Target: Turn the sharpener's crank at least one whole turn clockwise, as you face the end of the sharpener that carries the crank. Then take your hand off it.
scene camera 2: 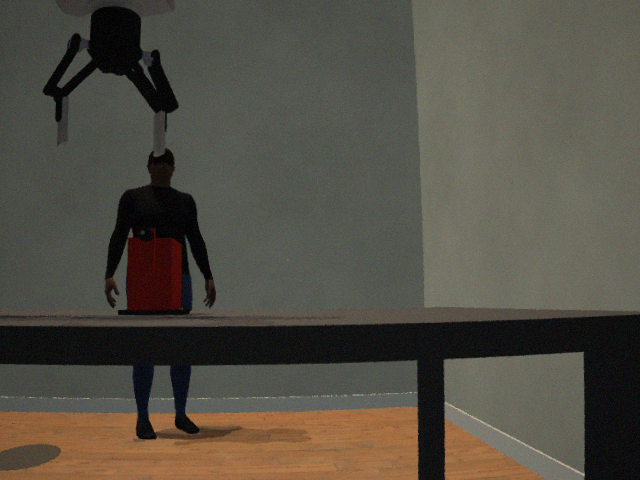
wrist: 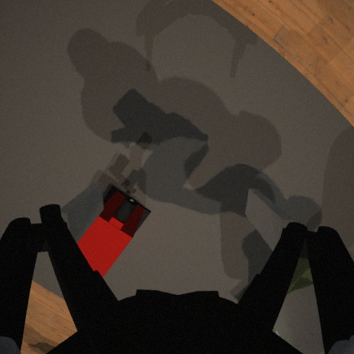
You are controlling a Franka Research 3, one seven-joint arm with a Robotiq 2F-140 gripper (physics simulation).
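My gripper (scene camera 2: 112,149), (wrist: 175,199), visible. Red pencil sharpener (scene camera 2: 148,293), (wrist: 101,244), visible too.
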